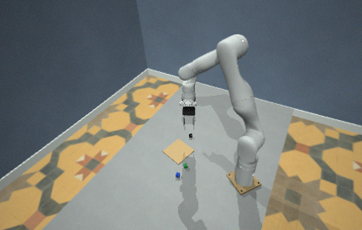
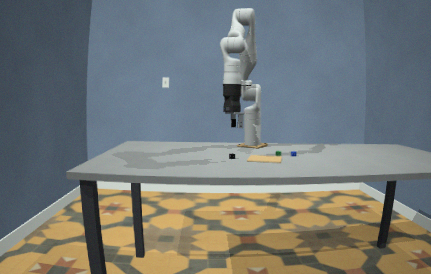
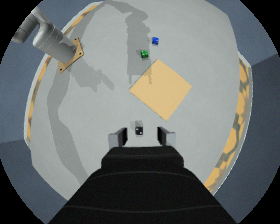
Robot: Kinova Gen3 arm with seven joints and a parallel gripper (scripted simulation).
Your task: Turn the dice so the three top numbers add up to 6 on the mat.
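Right now the black die is 20 mm to the right of my hand and 140 mm below it. From my hand the other things lie so: blue die 50 mm behind, 280 mm to the left, 140 mm below; green die 70 mm behind, 210 mm to the left, 140 mm below; tan mat 20 mm ahead, 120 mm to the left, 150 mm below.
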